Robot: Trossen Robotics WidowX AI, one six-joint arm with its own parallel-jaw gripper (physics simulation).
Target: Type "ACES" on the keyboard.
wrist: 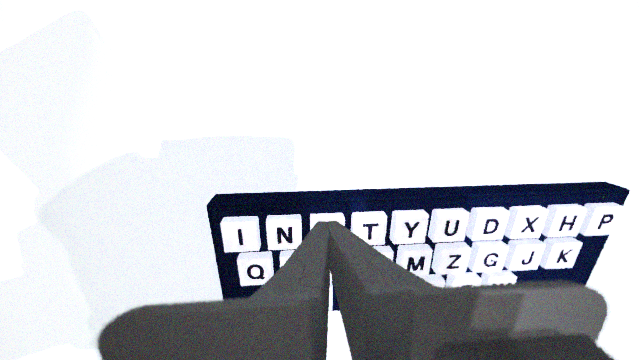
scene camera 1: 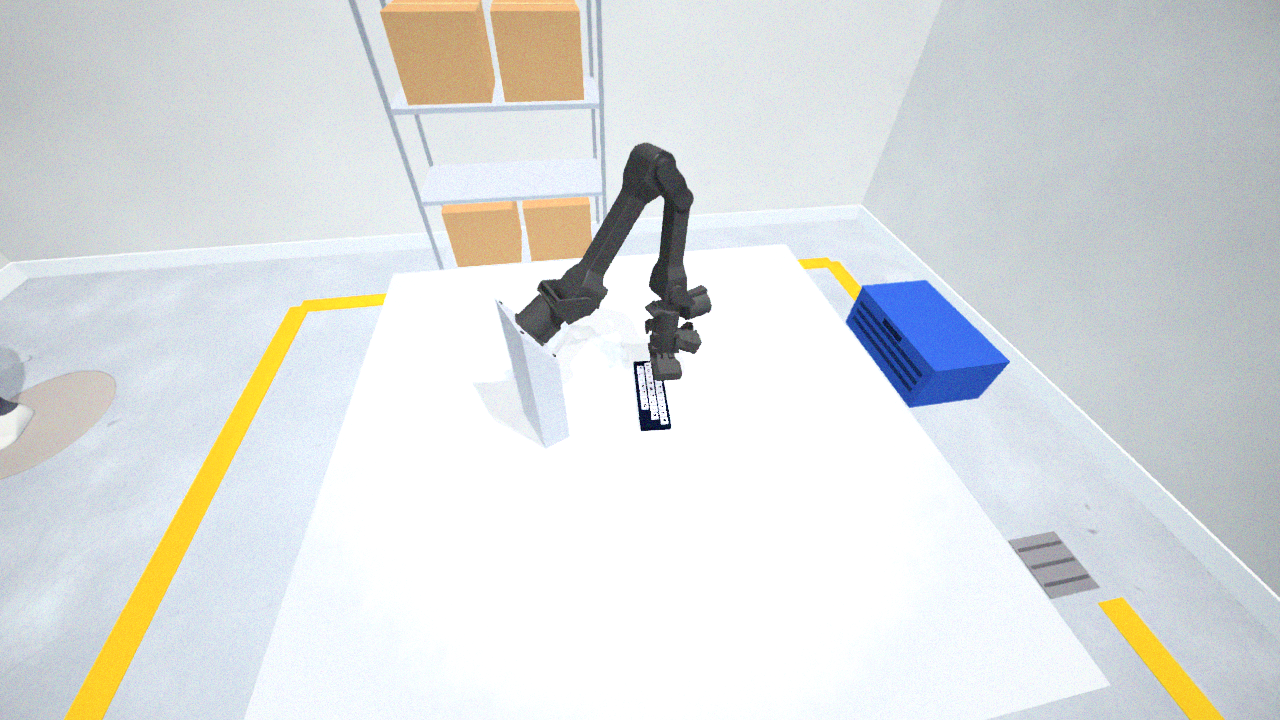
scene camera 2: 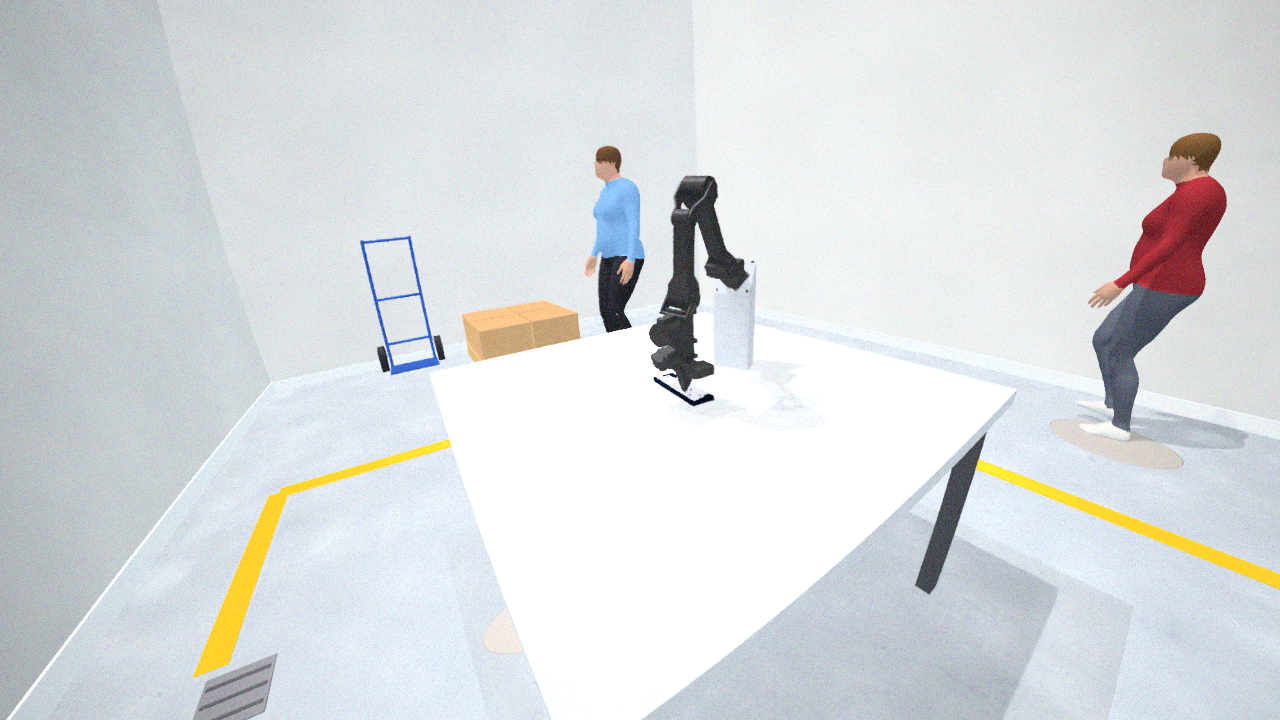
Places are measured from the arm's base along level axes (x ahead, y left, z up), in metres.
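Pixels of known places: gripper, fingertip midpoint: (wrist: 326,230) (scene camera 2: 684,391); arm's base, link origin: (scene camera 1: 528,330) (scene camera 2: 735,277).
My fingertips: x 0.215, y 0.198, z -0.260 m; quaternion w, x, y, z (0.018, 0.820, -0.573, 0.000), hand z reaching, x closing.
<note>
For each thing: its middle in the pictures, then the offset to it from my fingertips. Level surfaces: height alone.
- dark blue keyboard, body centre: (wrist: 417,252) (scene camera 1: 651,392) (scene camera 2: 682,387) 0.014 m down, 0.007 m back, 0.056 m right
- top-row key, body centre: (wrist: 327,230) 0.007 m down, 0.004 m back, 0.002 m right
- N key, body centre: (wrist: 284,232) 0.007 m down, 0.011 m back, 0.016 m left
- T key, body centre: (wrist: 368,228) 0.007 m down, 0.002 m ahead, 0.021 m right
- table, surface height: 0.023 m down
The dark blue keyboard (scene camera 1: 652,407) (scene camera 2: 698,396) (wrist: 400,198) lies flat on the white table, with white lettered keys in rows. My gripper (scene camera 1: 665,374) (scene camera 2: 686,385) (wrist: 326,230) is shut and empty, pointing down at the keyboard. In the wrist view its tips overlap the top-row key (wrist: 317,218) between the N key (wrist: 284,232) and the T key (wrist: 369,228). The fingers hide that key's letter. I cannot tell whether they touch it. The fingers also cover much of the two lower rows. The C, E and S letters cannot be read.
A tall white panel (scene camera 1: 534,385) (scene camera 2: 733,331) stands upright beside the keyboard, near the arm's base. Off the table (scene camera 1: 572,573) (scene camera 2: 626,501) are a blue cabinet (scene camera 1: 939,331), a shelf rack (scene camera 1: 496,108), a blue hand truck (scene camera 2: 398,295), cardboard boxes (scene camera 2: 521,331) and two people (scene camera 2: 617,219) (scene camera 2: 1181,232).
</note>
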